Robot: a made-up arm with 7 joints.
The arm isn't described. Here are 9 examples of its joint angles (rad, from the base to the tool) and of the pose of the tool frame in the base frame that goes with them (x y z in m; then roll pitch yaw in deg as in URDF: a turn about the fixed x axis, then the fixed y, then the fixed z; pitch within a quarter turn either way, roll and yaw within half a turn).
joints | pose
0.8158 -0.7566 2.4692 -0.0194 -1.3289 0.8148 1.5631 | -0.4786 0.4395 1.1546 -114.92 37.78 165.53
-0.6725 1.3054 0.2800 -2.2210 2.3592 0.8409 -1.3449 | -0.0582 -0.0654 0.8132 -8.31 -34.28 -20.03
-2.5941 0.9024 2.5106 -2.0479 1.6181 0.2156 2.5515 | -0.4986 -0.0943 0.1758 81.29 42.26 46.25
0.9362 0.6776 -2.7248 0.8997 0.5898 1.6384 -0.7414 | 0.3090 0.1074 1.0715 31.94 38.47 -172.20
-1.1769 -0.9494 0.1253 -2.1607 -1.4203 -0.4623 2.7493 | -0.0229 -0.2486 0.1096 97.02 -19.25 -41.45
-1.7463 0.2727 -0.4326 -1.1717 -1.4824 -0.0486 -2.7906 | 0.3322 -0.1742 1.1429 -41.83 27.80 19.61
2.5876 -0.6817 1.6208 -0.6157 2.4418 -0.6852 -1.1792 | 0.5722 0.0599 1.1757 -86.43 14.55 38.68
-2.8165 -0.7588 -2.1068 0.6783 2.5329 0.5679 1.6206 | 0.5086 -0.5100 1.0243 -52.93 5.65 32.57
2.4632 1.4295 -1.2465 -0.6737 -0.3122 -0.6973 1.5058 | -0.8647 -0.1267 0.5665 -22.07 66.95 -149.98
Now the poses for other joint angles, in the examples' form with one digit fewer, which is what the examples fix.
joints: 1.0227 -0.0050 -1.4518 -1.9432 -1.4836 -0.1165 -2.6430
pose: -0.433 -0.319 0.578 24.9 28.2 -45.8
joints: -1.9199 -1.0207 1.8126 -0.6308 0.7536 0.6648 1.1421
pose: -0.062 -0.779 0.887 -157.5 68.2 -150.6
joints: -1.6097 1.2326 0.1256 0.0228 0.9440 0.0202 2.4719
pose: -0.029 0.990 0.756 -39.5 -61.7 -143.0
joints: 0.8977 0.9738 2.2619 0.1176 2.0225 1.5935 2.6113
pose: 0.506 -0.430 1.054 -158.5 -11.1 -42.8
